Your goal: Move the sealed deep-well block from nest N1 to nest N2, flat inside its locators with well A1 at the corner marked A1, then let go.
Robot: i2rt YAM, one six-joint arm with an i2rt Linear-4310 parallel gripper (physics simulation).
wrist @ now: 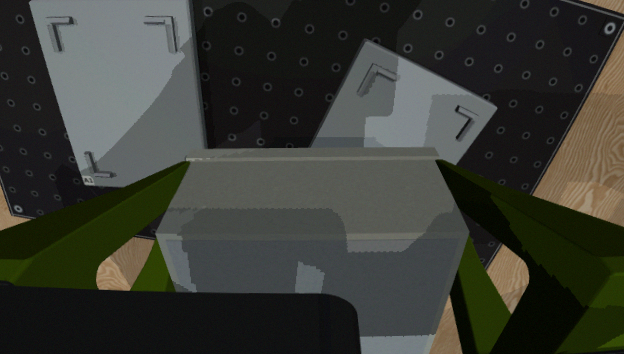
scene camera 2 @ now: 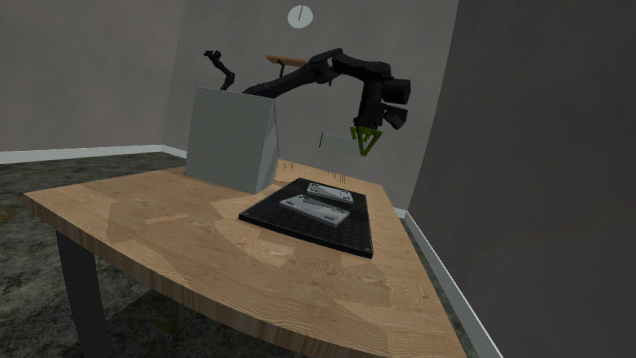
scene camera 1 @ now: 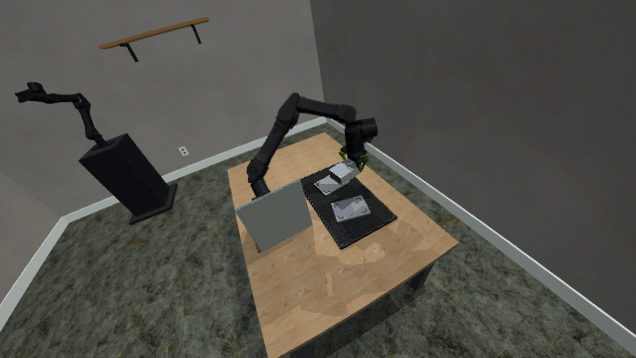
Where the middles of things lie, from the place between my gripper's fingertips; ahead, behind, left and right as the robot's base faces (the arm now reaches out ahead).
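Labels:
The grey deep-well block [wrist: 377, 226] is 10 mm above my hand, and it's 10 mm to the right of my hand and 50 mm behind it.

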